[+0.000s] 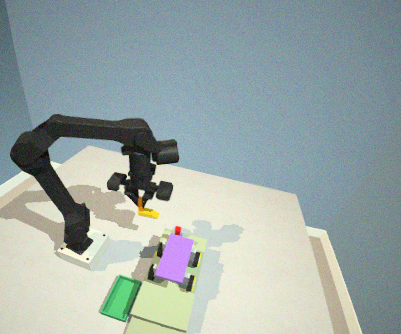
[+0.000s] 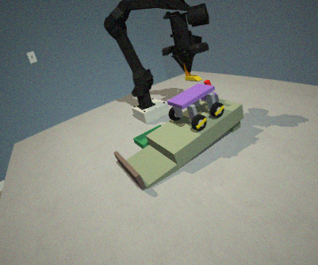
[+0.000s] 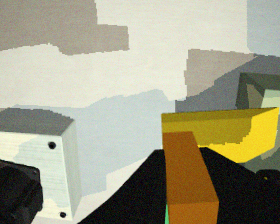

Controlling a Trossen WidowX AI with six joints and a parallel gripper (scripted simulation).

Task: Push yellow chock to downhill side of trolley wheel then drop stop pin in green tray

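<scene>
The red-headed stop pin is 14 cm ahead of my gripper tip, 5 cm below it and 1 cm to the right of it. From my gripper tip the other things lie so: trolley: 17 cm ahead, 10 cm to the right, 6 cm below; pale green ramp: 17 cm ahead, 13 cm below, 10 cm to the right; yellow chock: 2 cm ahead, 1 cm below.
</scene>
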